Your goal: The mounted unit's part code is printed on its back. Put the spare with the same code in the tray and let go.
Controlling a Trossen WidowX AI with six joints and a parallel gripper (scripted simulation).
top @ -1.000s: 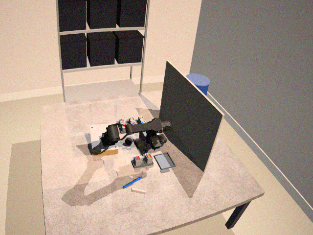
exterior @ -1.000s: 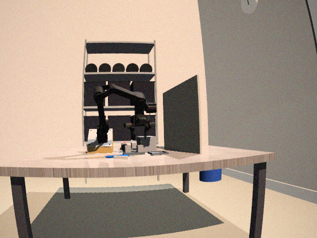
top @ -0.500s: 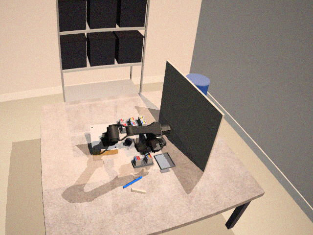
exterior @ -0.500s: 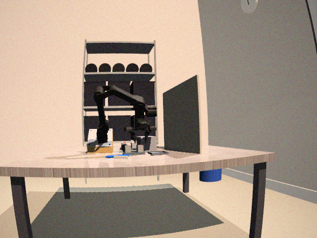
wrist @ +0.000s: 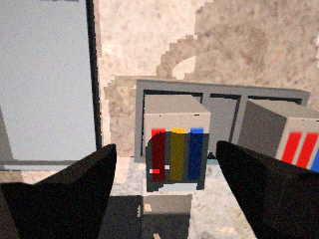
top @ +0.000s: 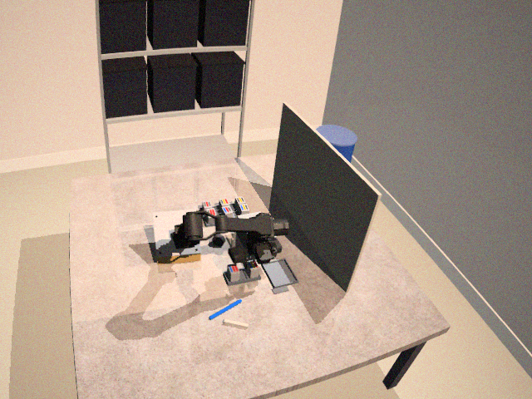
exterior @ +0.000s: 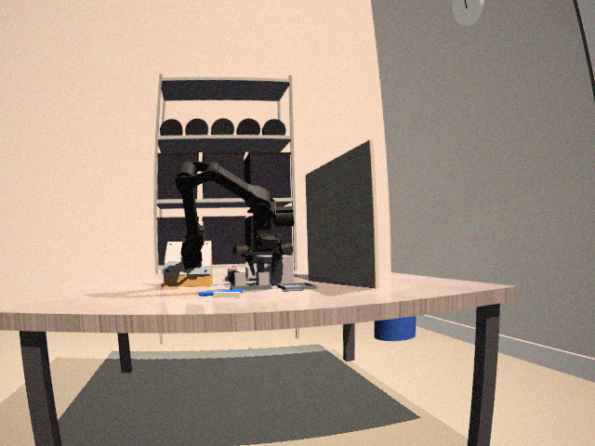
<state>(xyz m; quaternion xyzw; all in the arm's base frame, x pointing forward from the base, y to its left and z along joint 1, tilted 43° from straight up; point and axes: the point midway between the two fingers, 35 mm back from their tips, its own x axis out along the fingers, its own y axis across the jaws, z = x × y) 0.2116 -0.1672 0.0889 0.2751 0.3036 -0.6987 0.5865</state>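
My gripper tip is now 4 cm past the low grey holder and 3 cm above it. Also, from my gripper tip: tall dark panel 31 cm ahead, 18 cm above, 13 cm to the left; then flat grey tray 10 cm ahead, 4 cm to the right, 4 cm below; then grey mounted unit 15 cm to the left, 8 cm ahead, 1 cm above.
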